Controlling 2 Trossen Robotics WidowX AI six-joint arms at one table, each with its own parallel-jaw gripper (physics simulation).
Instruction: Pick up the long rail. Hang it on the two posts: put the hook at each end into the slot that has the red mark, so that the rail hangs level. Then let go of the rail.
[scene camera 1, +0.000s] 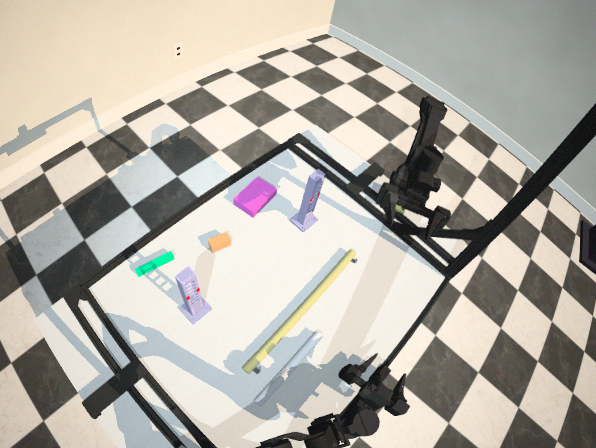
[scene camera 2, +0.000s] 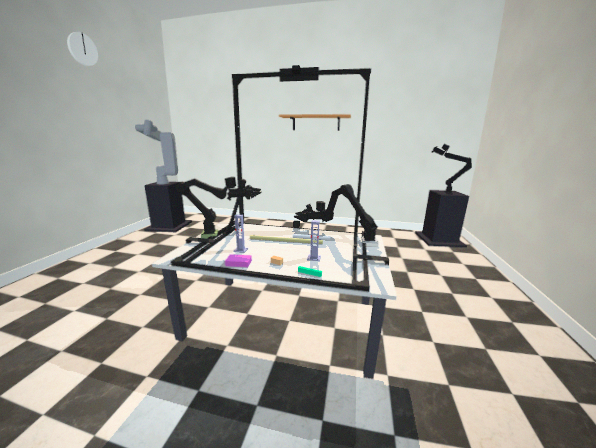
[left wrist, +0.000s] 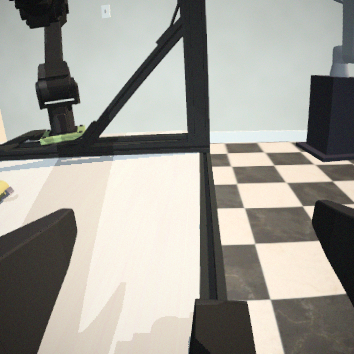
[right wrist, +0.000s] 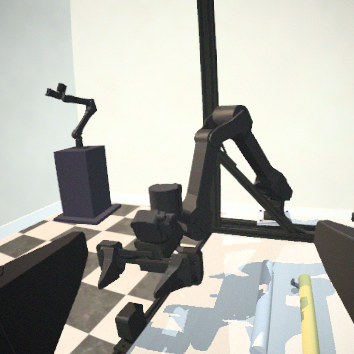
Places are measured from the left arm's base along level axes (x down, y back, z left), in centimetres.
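Pixels of known places: left gripper, fingertip midpoint: (scene camera 1: 391, 363) (scene camera 2: 294, 214) (left wrist: 197, 216) (right wrist: 125, 291); right gripper, fingertip midpoint: (scene camera 1: 409, 232) (scene camera 2: 261, 190) (right wrist: 201, 238); left arm's base, link origin: (scene camera 2: 369, 239) (right wrist: 273, 215); right arm's base, link origin: (scene camera 2: 209, 232) (left wrist: 63, 131).
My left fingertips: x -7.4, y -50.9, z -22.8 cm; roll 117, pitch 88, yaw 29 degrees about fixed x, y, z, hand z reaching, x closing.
Note:
For each thing: its middle in the pictures, then the offset to it from my left fingertips.
- long yellow rail, body centre: (scene camera 1: 305, 308) (scene camera 2: 285, 238) dx +8.6, dy -2.6, dz +26.2 cm
- pale rod, body centre: (right wrist: 263, 299) (scene camera 1: 289, 368) (scene camera 2: 311, 236) dx +8.9, dy +13.5, dz +19.8 cm
- magenta block, body centre: (scene camera 1: 255, 196) (scene camera 2: 238, 260) dx +8.7, dy -22.8, dz +60.3 cm
- orange block, body centre: (scene camera 1: 219, 242) (scene camera 2: 276, 260) dx +8.7, dy -2.9, dz +57.3 cm
- green bar, body centre: (scene camera 1: 154, 264) (scene camera 2: 309, 271) dx +9.0, dy +15.0, dz +66.7 cm
The long yellow rail (scene camera 1: 305, 307) (scene camera 2: 280, 239) (right wrist: 308, 320) lies on the table, with a small dark hook at each end. Its far end shows at the left edge of the left wrist view. Two lilac posts with red marks stand upright: one post (scene camera 1: 305, 211) (scene camera 2: 241, 249) near the magenta block, the other post (scene camera 1: 186, 276) (scene camera 2: 314, 258) near the green bar. My left gripper (scene camera 1: 387, 369) (left wrist: 197, 216) (right wrist: 125, 291) is open and empty, above the table's edge beyond the pale rod. My right gripper (scene camera 1: 411, 229) is open and empty, raised beside the frame.
A pale rod (scene camera 1: 295, 357) (right wrist: 262, 315) lies beside the rail. A magenta block (scene camera 1: 255, 196) (scene camera 2: 238, 260), an orange block (scene camera 1: 220, 242) (scene camera 2: 276, 260) and a green bar (scene camera 1: 155, 263) (scene camera 2: 310, 271) lie on the table. A black frame (scene camera 1: 187, 225) (scene camera 2: 364, 150) edges and spans the table.

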